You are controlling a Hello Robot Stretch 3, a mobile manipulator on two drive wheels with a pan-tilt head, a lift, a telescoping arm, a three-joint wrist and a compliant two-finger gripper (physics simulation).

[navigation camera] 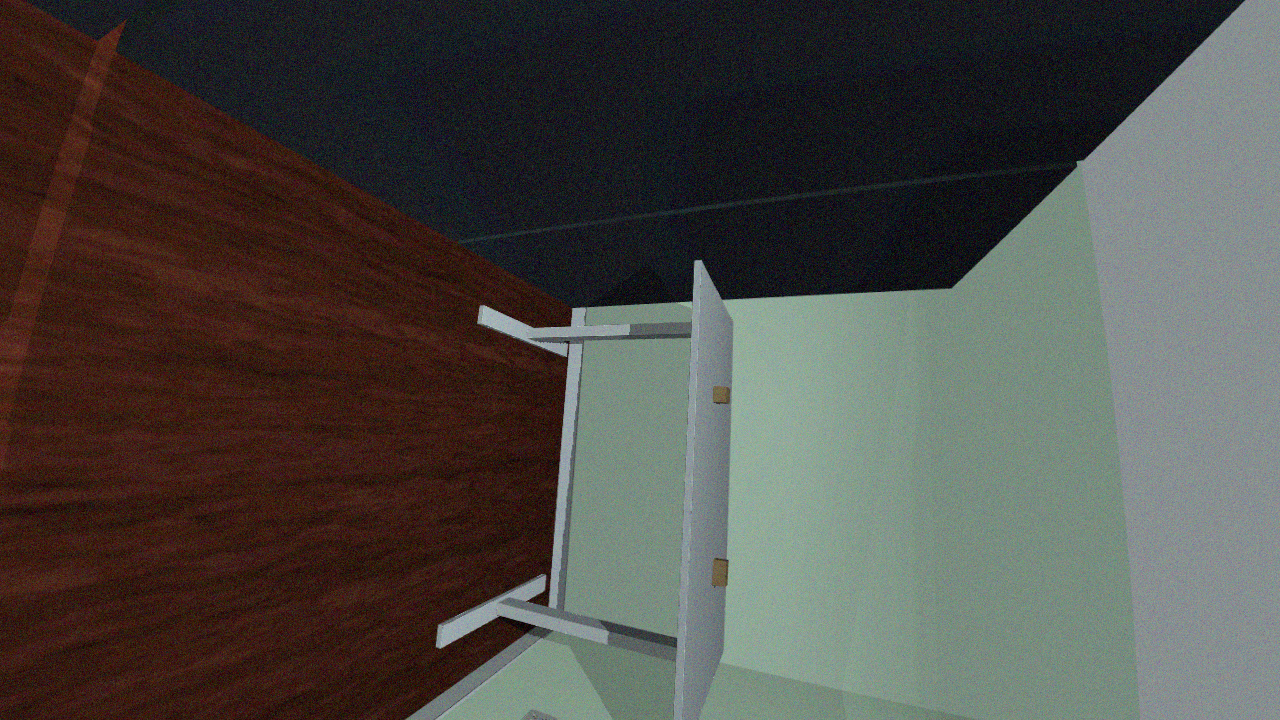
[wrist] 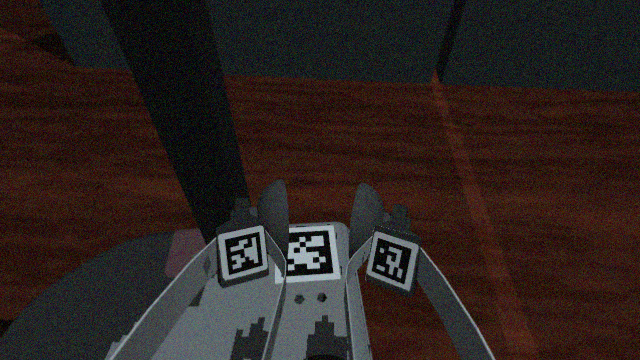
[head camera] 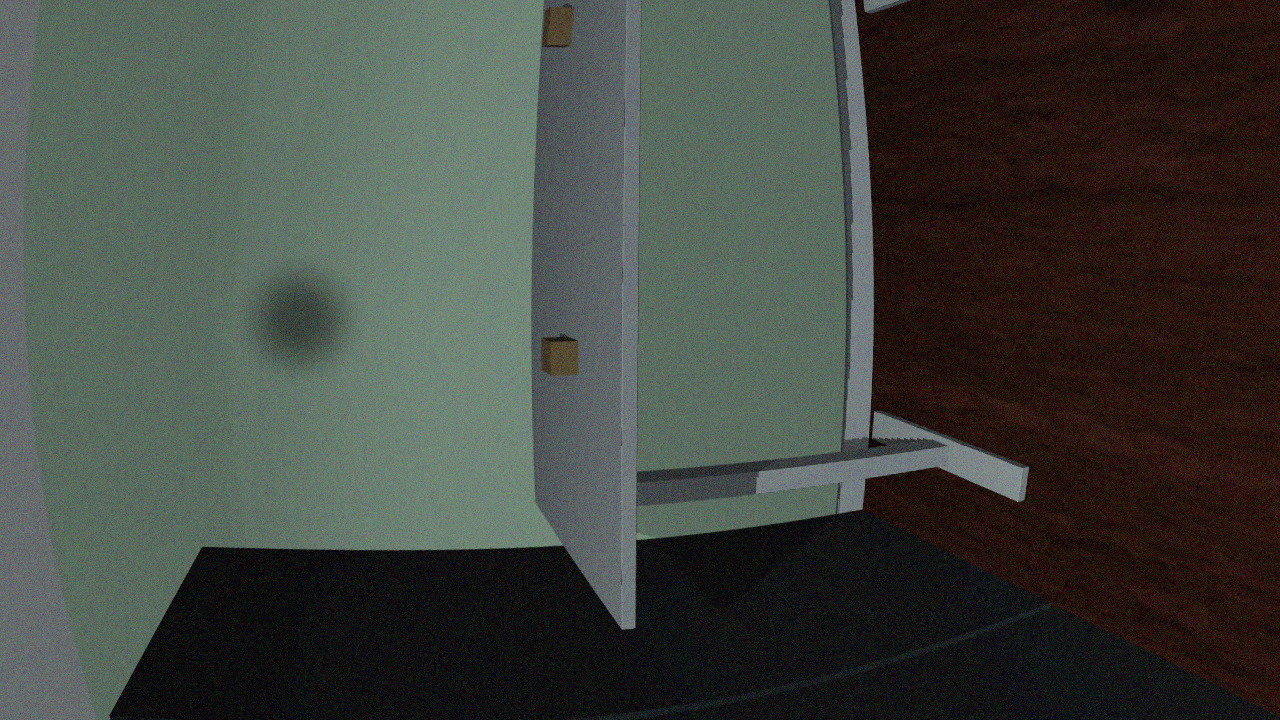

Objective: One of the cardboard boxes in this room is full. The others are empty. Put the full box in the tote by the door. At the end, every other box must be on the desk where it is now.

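The head and navigation pictures are turned sideways. A small cardboard box [head camera: 560, 356] [navigation camera: 720, 394] stands on the white desk [head camera: 586, 205] [navigation camera: 711, 483], nearer its end by the dark wall. A second cardboard box [head camera: 557, 26] [navigation camera: 719, 573] stands farther along the desk top. Both are small in view; whether either is full cannot be told. My gripper [wrist: 321, 208] is open and empty in the wrist view, over the red-brown floor and away from the desk. The tote and the door do not show in these views.
A dark wall [head camera: 358, 635] [navigation camera: 716, 116] adjoins the green wall [head camera: 402, 223] [navigation camera: 805, 465] behind the desk. The desk's leg foot [head camera: 984, 461] [navigation camera: 505, 322] reaches out over the wood floor [head camera: 1074, 268] [navigation camera: 268, 402] [wrist: 350, 130]. A broad black strip crosses the left of the wrist view.
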